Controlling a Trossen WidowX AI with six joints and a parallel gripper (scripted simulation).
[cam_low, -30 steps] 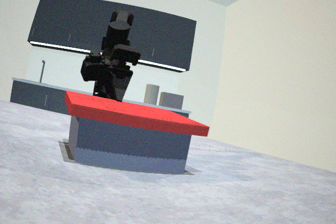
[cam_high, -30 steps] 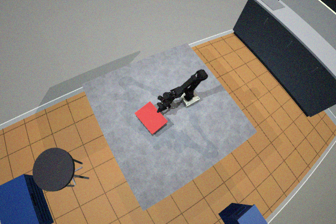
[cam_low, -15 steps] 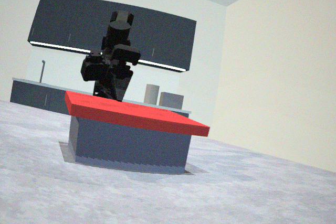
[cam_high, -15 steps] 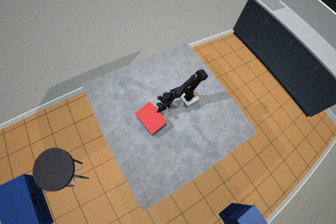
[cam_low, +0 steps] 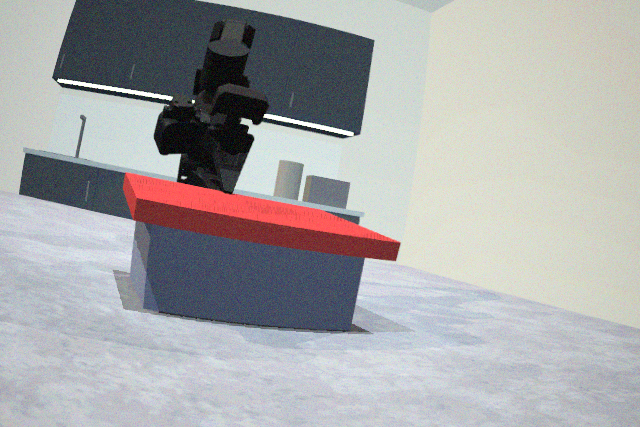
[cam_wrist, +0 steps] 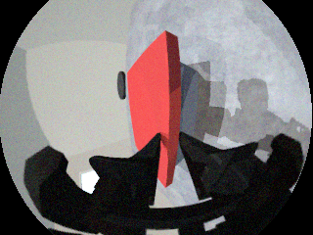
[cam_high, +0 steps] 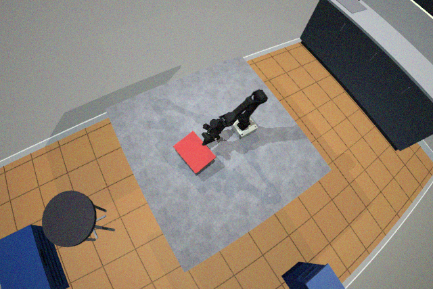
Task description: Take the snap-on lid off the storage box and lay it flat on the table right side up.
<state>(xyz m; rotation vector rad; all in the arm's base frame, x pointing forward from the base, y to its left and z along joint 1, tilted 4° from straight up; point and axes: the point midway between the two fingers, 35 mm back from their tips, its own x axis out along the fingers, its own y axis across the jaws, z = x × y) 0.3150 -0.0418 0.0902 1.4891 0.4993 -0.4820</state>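
The red lid lies 8 cm ahead of my gripper tip. Also, from my gripper tip: blue-grey storage box: 7 cm ahead, 5 cm below.
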